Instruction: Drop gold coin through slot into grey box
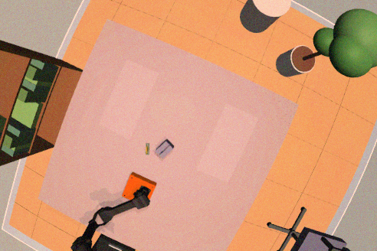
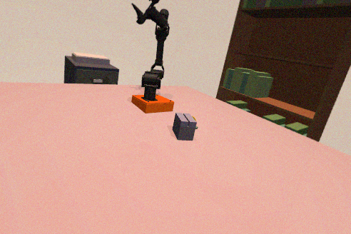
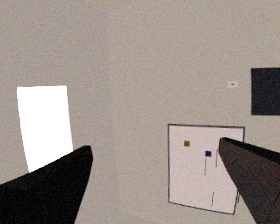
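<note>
Right now the gold coin is 460 mm ahead of my gripper tip, 150 mm to the left of it and 510 mm below it.
</note>
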